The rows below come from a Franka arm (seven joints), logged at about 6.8 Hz.
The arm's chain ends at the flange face. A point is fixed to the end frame.
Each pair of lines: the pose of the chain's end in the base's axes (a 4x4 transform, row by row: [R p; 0 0 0 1], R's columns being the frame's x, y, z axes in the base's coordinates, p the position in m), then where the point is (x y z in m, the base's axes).
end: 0.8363, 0.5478, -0.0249, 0.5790; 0.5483, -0.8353, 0.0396, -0.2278; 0.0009, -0.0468, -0.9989, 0.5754; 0, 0, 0, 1
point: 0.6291 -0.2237 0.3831
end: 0.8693, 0.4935, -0.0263, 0.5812; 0.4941, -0.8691, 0.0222, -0.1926; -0.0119, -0.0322, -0.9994, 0.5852; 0, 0, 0, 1
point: 0.6307 -0.1953 0.3927
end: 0.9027, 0.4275, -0.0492, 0.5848; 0.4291, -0.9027, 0.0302, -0.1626; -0.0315, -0.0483, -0.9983, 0.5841; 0, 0, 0, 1
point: 0.6292 -0.1677 0.3904
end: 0.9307, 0.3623, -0.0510, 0.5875; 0.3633, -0.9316, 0.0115, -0.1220; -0.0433, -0.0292, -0.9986, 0.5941; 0, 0, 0, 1
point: 0.6307 -0.1346 0.4005
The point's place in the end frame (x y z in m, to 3 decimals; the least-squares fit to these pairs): 0.044 0.033 0.191
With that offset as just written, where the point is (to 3 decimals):
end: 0.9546, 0.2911, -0.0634, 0.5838; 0.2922, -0.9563, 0.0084, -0.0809; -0.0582, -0.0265, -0.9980, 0.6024; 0, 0, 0, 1
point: 0.623 -0.098 0.408
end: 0.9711, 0.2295, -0.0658, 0.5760; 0.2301, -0.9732, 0.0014, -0.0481; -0.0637, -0.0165, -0.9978, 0.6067; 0, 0, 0, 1
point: 0.614 -0.070 0.413
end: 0.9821, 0.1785, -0.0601, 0.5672; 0.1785, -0.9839, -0.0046, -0.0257; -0.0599, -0.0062, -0.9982, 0.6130; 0, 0, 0, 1
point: 0.605 -0.051 0.420
